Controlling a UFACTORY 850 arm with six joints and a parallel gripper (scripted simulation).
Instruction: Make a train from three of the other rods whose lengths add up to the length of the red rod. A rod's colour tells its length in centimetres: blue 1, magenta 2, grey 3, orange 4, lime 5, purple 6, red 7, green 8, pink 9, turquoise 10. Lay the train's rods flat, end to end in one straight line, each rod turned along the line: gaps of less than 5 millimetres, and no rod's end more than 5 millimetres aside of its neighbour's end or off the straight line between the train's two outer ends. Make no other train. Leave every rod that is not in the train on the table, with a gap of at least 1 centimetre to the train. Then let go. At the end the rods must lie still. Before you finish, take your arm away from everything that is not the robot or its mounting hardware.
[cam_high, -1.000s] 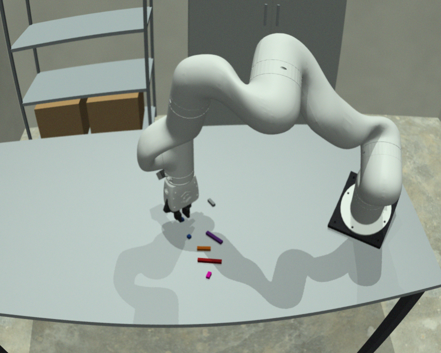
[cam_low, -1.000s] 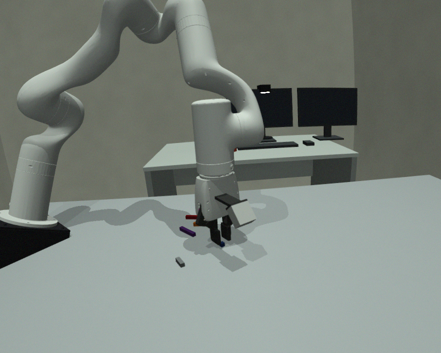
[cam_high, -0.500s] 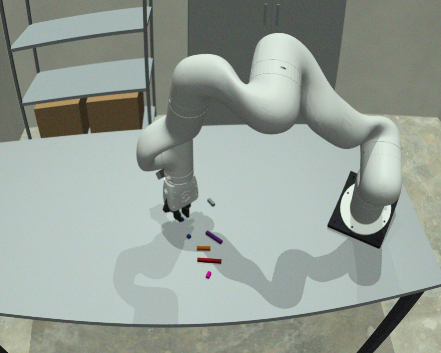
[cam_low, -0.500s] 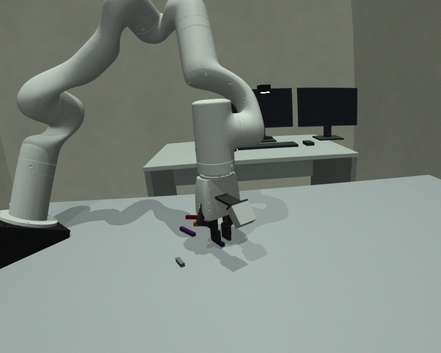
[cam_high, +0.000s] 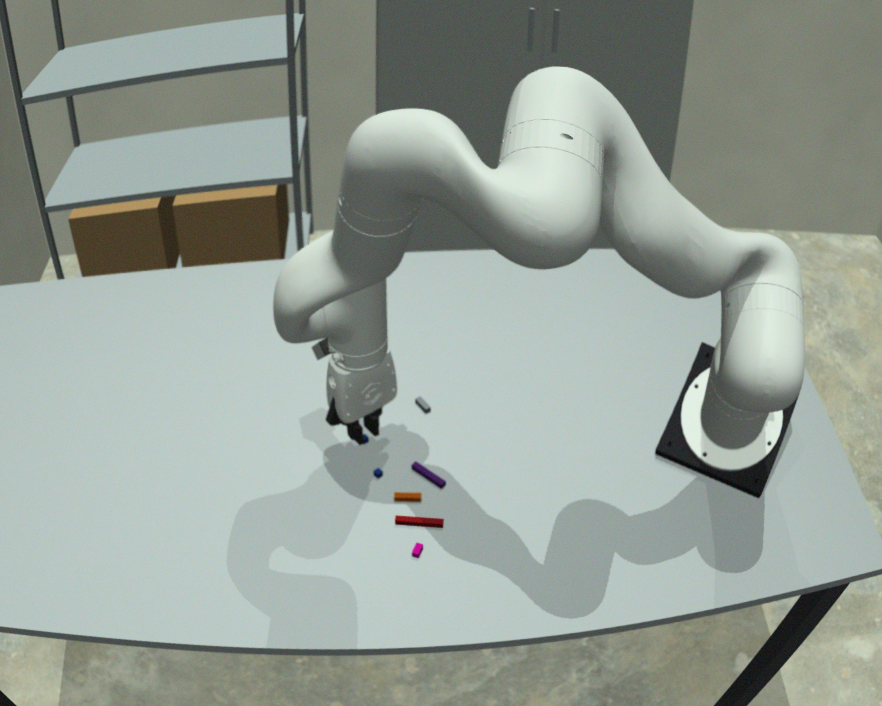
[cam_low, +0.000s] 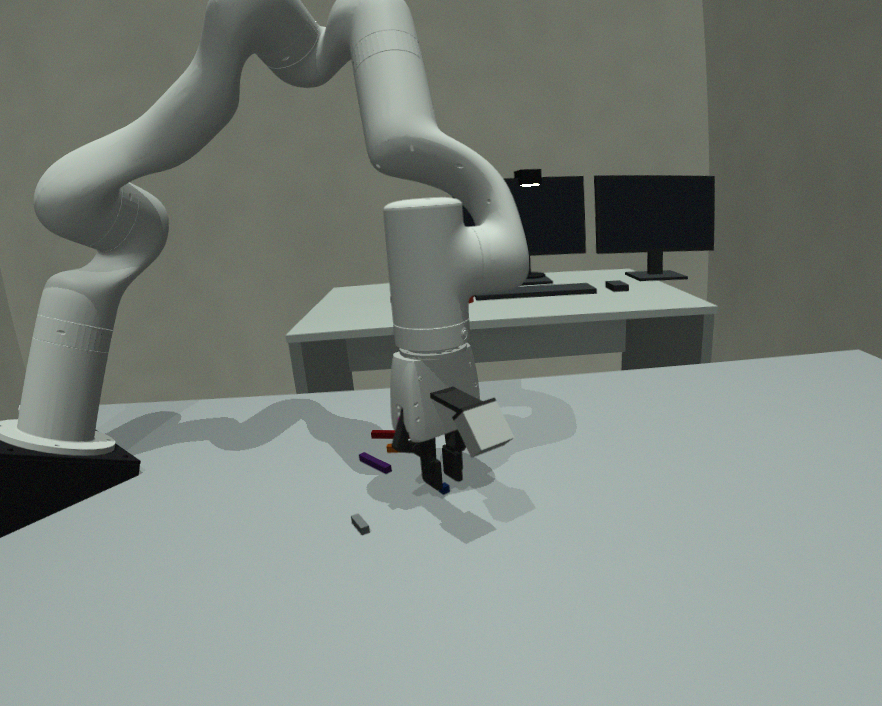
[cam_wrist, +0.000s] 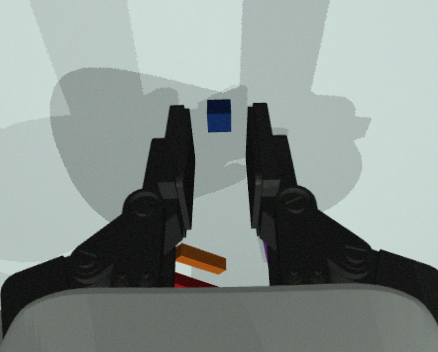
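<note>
The blue rod is 30 mm below my hand. From my hand the other things lie so: grey rod: 90 mm behind, 80 mm to the right, 30 mm below; then orange rod: 110 mm to the left, 80 mm behind, 30 mm below; then purple rod: 100 mm behind, 70 mm to the left, 30 mm below.
</note>
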